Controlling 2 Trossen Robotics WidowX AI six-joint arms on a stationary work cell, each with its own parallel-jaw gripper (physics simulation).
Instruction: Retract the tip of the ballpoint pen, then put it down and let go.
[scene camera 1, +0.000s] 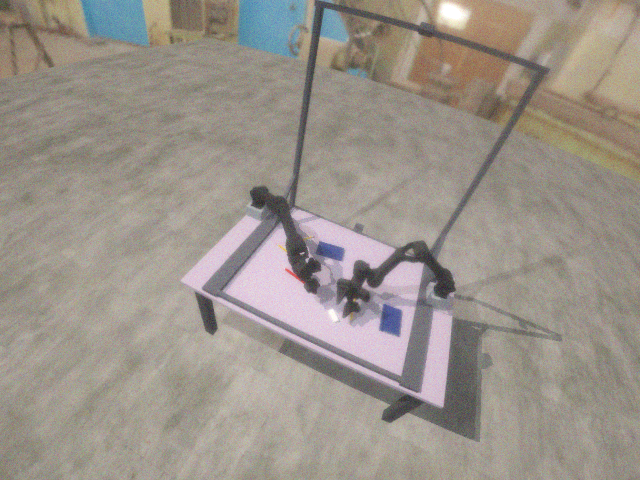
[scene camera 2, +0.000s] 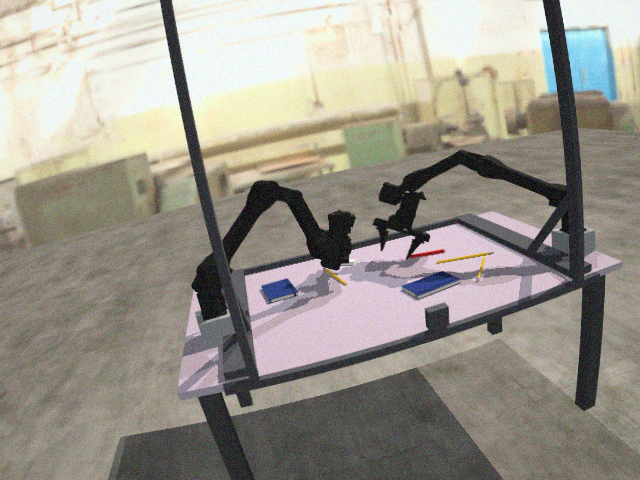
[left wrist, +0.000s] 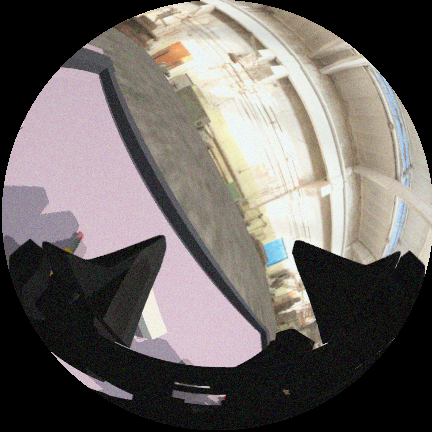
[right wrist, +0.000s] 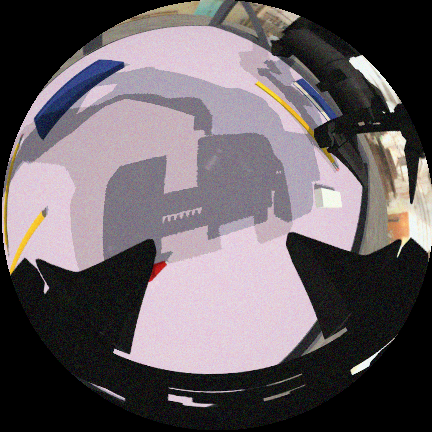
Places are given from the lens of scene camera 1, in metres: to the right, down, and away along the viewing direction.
left gripper (scene camera 1: 340, 311): 0.08, 0.29, 1.15
tall post (scene camera 1: 538, 77): 0.76, -0.57, 0.87
